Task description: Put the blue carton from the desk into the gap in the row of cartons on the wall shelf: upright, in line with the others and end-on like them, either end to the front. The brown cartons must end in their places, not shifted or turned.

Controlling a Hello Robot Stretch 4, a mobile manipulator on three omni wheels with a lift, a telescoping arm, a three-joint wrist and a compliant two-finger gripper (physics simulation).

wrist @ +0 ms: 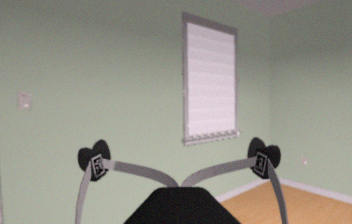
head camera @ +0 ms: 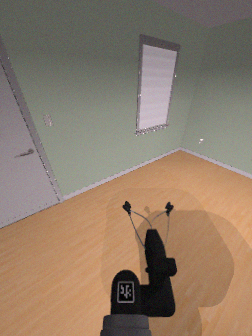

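My gripper [head camera: 148,207] [wrist: 179,159] is open, with its two dark fingertips wide apart and no object between them. In the head camera view it is held out over the wood floor, low in the view. In the wrist view the fingertips stand against the green wall. The blue carton, the desk, the wall shelf and the brown cartons do not show in either view.
A window with a white blind [head camera: 157,87] [wrist: 210,80] is in the green wall. A grey door [head camera: 22,165] with a handle is at the left. A light switch [head camera: 48,120] [wrist: 24,100] is between them. The walls meet in a corner at the right above the wood floor [head camera: 65,250] [wrist: 300,202].
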